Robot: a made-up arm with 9 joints. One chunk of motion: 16 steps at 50 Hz.
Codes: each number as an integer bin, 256 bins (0 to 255) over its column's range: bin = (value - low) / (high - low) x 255, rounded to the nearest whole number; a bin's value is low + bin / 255 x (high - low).
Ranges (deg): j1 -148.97..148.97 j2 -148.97..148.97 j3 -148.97..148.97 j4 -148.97..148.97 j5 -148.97..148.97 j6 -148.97..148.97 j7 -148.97..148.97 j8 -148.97..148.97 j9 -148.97..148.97
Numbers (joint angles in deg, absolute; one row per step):
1: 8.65 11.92 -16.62 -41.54 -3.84 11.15 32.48 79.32 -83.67
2: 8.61 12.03 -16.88 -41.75 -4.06 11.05 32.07 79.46 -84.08
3: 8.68 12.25 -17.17 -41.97 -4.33 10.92 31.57 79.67 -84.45
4: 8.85 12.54 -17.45 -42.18 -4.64 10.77 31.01 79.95 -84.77
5: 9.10 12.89 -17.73 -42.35 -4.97 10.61 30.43 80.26 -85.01
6: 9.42 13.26 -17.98 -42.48 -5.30 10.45 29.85 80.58 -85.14
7: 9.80 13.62 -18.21 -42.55 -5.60 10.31 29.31 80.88 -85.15
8: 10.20 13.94 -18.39 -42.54 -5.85 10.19 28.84 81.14 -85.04
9: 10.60 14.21 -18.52 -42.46 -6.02 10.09 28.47 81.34 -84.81
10: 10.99 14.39 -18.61 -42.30 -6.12 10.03 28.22 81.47 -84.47
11: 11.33 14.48 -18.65 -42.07 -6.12 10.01 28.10 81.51 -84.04
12: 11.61 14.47 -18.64 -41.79 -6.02 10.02 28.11 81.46 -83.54
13: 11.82 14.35 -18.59 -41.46 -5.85 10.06 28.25 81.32 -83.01
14: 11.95 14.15 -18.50 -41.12 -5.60 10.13 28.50 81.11 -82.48
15: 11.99 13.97 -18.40 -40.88 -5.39 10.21 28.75 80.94 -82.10
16: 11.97 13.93 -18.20 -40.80 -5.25 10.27 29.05 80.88 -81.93
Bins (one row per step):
1: 135 138 113 92 124 137 155 195 56
2: 135 138 113 92 124 137 155 196 56
3: 135 138 113 92 124 137 155 196 55
4: 135 138 113 91 124 137 154 196 55
5: 135 139 112 91 123 137 154 196 55
6: 136 139 112 91 123 136 153 196 55
7: 136 139 112 91 123 136 153 197 55
8: 136 139 112 91 122 136 152 197 55
9: 137 140 112 91 122 136 152 197 55
10: 137 140 112 91 122 136 152 197 55
11: 137 140 112 91 122 136 152 197 56
12: 137 140 112 92 122 136 152 197 56
13: 138 140 112 92 122 136 152 197 56
14: 138 140 112 92 123 136 152 197 57
15: 138 139 112 93 123 136 152 197 57
16: 138 139 112 93 123 136 152 197 57

